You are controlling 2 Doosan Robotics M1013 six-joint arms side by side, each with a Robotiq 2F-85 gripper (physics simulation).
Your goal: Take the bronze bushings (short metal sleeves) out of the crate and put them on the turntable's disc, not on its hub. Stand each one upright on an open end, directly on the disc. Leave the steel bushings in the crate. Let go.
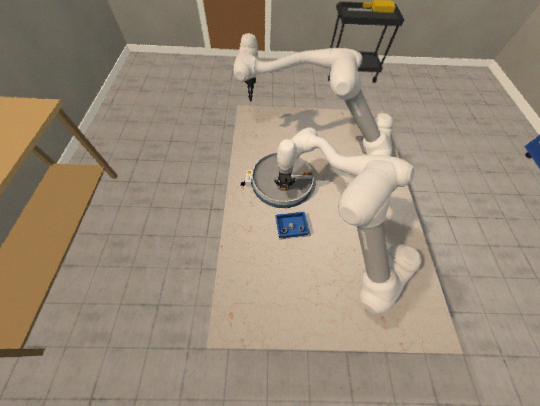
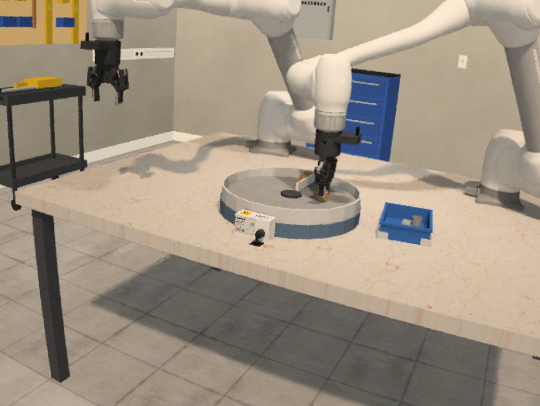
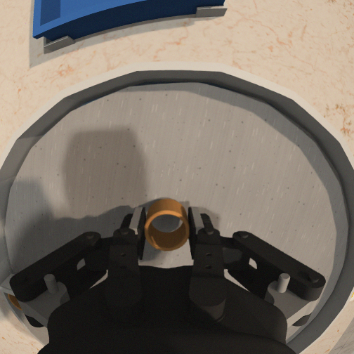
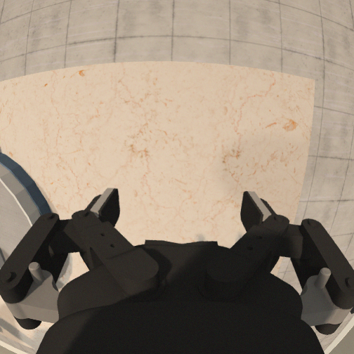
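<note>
My left gripper [image 1: 284, 185] [image 2: 323, 191] [image 3: 166, 218] is shut on a bronze bushing [image 2: 322, 197] [image 3: 166, 206]. The bushing is upright, low over the turntable's disc [image 1: 265, 170] [image 2: 255, 187] [image 3: 225, 140], clear of the dark hub [image 2: 291, 193]; whether it touches the disc I cannot tell. Another bronze bushing [image 1: 307, 174] [image 2: 304, 175] is on the disc behind the white bar, partly hidden. Grey steel bushings [image 1: 284, 230] [image 2: 416, 220] are in the blue crate [image 1: 278, 225] [image 2: 405, 233] [image 3: 125, 21]. My right gripper [image 1: 250, 98] [image 2: 107, 99] [image 4: 180, 202] is open and empty, high beyond the turntable.
A raised rim surrounds the disc, and a white bar [image 1: 301, 177] [image 2: 306, 181] stands on it close to my left gripper. A white box [image 1: 249, 176] [image 2: 255, 224] and a small black piece [image 1: 243, 183] [image 2: 258, 237] are beside the rim. The crate lies near the turntable.
</note>
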